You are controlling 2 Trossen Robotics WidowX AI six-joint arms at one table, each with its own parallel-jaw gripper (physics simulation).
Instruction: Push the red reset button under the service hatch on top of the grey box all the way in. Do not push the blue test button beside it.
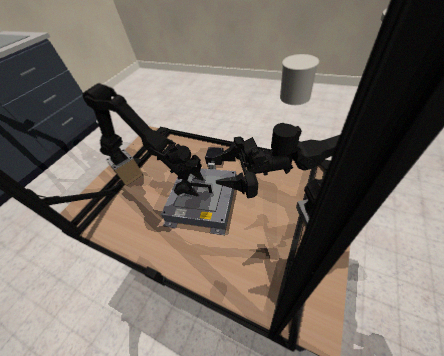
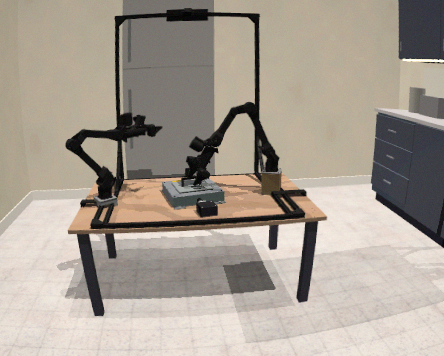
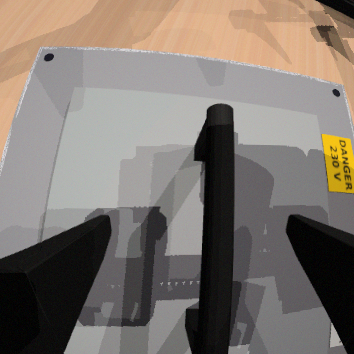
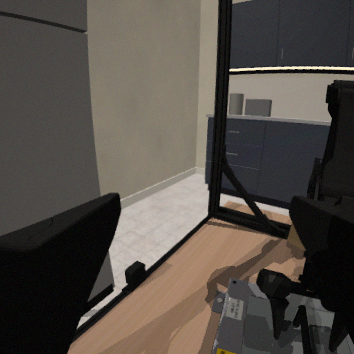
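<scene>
The grey box (image 1: 187,218) (image 2: 197,198) (image 3: 125,70) (image 4: 231,330) stands on the table. Its light-grey hatch (image 1: 192,203) (image 3: 115,117) lies flat on top, with a black bar handle (image 3: 218,200) (image 4: 303,327) standing up from it. The red reset button and blue test button do not show; the hatch covers the area under it. My left gripper (image 1: 197,184) (image 2: 192,183) (image 3: 199,223) (image 4: 306,341) is open, low over the hatch, one finger on each side of the handle, with nothing gripped. My right gripper (image 1: 218,170) (image 2: 161,129) (image 4: 206,203) is open and empty, raised high away from the hatch.
A yellow danger label (image 1: 206,215) (image 3: 337,162) is on the box. A black block (image 1: 215,154) (image 2: 207,208) sits close beside the box. A black frame (image 2: 257,100) (image 4: 220,125) rises around the wooden table (image 1: 165,250) (image 2: 145,212). A brown block (image 1: 129,172) (image 2: 271,183) stands by the left arm's base.
</scene>
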